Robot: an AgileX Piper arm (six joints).
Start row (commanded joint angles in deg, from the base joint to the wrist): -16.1 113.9 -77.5 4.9 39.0 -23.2
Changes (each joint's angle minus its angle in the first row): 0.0 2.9 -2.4 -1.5 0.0 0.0; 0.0 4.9 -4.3 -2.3 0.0 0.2; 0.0 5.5 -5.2 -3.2 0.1 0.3; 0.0 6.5 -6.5 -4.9 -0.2 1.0; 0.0 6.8 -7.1 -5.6 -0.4 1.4; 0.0 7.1 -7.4 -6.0 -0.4 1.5; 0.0 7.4 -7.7 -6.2 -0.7 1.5; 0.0 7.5 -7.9 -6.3 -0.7 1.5; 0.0 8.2 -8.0 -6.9 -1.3 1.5; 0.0 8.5 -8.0 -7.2 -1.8 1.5
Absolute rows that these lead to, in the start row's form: -16.1 116.8 -79.9 3.4 39.0 -23.2; -16.1 118.8 -81.8 2.6 39.0 -23.0; -16.1 119.4 -82.7 1.7 39.1 -22.9; -16.1 120.4 -84.0 0.0 38.8 -22.2; -16.1 120.7 -84.6 -0.7 38.6 -21.8; -16.1 121.0 -84.9 -1.1 38.6 -21.7; -16.1 121.3 -85.2 -1.3 38.3 -21.7; -16.1 121.4 -85.4 -1.4 38.3 -21.7; -16.1 122.1 -85.5 -2.0 37.7 -21.7; -16.1 122.4 -85.5 -2.3 37.2 -21.7
